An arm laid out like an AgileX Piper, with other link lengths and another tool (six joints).
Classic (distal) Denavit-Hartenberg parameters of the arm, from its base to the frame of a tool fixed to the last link. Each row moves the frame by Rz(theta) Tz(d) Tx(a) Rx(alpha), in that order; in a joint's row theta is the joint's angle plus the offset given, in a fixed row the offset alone. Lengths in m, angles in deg.
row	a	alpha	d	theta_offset
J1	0	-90	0.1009	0
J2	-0.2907	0	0	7.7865
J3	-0.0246	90	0	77.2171
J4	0	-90	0.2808	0
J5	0	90	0	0
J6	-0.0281	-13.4	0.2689	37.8
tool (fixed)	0	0	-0.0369	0
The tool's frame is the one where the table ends.
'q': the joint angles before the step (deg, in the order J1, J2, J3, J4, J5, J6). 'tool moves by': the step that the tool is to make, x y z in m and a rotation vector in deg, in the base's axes. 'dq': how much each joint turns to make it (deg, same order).
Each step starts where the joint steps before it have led.
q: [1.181, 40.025, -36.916, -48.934, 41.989, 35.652]
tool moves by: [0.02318, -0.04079, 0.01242, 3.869, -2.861, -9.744]
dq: [-8.049, 10.711, -6.895, -3.098, -2.817, 9.345]
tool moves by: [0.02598, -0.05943, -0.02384, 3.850, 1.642, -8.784]
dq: [-10.909, 13.575, -5.986, -0.284, -5.104, 4.314]
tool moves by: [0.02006, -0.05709, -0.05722, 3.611, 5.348, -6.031]
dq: [-7.689, 14.497, -4.415, -2.053, -3.819, 3.518]
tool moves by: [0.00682, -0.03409, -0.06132, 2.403, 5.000, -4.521]
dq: [-2.963, 11.462, -2.058, -6.535, -0.823, 8.141]
